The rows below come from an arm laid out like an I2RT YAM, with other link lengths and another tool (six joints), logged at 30 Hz.
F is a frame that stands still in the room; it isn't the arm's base.
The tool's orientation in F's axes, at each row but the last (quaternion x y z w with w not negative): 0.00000 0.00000 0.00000 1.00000; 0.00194 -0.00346 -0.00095 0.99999; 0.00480 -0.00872 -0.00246 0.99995; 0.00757 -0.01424 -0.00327 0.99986; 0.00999 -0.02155 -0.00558 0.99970; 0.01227 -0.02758 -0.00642 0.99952; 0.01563 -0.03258 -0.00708 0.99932; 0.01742 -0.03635 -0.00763 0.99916; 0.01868 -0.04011 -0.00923 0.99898; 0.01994 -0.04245 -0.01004 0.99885; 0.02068 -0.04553 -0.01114 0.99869; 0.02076 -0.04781 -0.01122 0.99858; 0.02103 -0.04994 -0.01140 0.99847
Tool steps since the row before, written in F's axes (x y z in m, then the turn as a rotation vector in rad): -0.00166 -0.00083 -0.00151 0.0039 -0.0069 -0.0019; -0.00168 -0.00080 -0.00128 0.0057 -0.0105 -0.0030; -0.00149 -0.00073 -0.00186 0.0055 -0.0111 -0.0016; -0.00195 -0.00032 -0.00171 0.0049 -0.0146 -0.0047; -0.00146 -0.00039 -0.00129 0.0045 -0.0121 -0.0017; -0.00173 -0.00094 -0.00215 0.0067 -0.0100 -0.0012; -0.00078 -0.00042 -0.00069 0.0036 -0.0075 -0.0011; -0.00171 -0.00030 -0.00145 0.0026 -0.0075 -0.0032; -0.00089 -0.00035 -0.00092 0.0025 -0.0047 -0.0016; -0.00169 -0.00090 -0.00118 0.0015 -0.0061 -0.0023; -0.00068 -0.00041 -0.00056 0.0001 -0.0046 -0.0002; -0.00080 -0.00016 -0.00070 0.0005 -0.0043 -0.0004; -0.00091 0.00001 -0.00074 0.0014 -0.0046 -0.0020
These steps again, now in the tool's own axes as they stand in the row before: -0.00166 -0.00083 -0.00151 0.0039 -0.0069 -0.0019; -0.00169 -0.00081 -0.00127 0.0057 -0.0105 -0.0030; -0.00152 -0.00076 -0.00183 0.0055 -0.0111 -0.0016; -0.00200 -0.00036 -0.00165 0.0049 -0.0146 -0.0046; -0.00151 -0.00043 -0.00122 0.0046 -0.0121 -0.0017; -0.00183 -0.00101 -0.00203 0.0068 -0.0099 -0.0013; -0.00082 -0.00045 -0.00062 0.0036 -0.0075 -0.0011; -0.00181 -0.00037 -0.00131 0.0025 -0.0076 -0.0031; -0.00095 -0.00040 -0.00083 0.0025 -0.0047 -0.0016; -0.00176 -0.00098 -0.00100 0.0014 -0.0062 -0.0022; -0.00072 -0.00045 -0.00048 0.0002 -0.0046 0.0000; -0.00086 -0.00021 -0.00061 0.0006 -0.0043 -0.0003; -0.00098 -0.00004 -0.00064 0.0013 -0.0047 -0.0019
